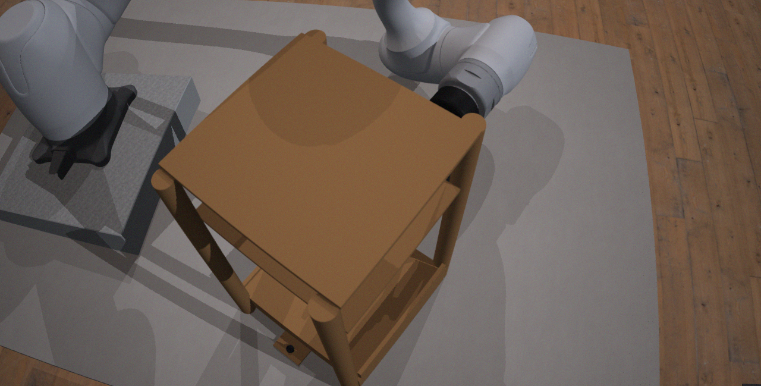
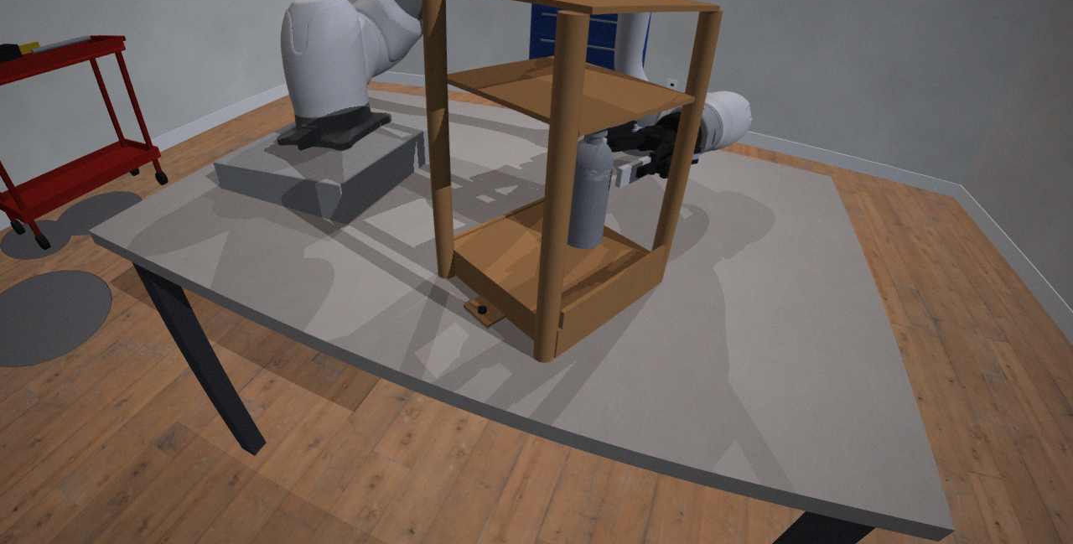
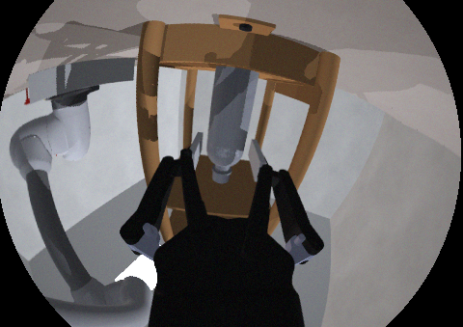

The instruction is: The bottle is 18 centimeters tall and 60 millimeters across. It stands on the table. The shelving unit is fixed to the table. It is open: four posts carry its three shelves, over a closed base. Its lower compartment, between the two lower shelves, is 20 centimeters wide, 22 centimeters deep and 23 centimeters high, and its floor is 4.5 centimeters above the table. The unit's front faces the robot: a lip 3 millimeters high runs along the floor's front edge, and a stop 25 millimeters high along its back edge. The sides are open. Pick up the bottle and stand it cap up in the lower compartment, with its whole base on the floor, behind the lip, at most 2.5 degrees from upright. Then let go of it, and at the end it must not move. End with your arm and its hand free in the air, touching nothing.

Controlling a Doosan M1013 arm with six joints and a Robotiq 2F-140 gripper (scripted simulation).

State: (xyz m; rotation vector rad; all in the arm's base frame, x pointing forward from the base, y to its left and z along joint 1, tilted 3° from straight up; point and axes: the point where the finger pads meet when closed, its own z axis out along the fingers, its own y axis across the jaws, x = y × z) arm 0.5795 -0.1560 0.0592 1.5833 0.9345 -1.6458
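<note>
My hand is 20 mm past the grey bottle, 30 mm to the left of it and 10 mm below it. Also, from my hand: brown shelving unit (50 mm behind, 80 mm to the right, 40 mm above).
</note>
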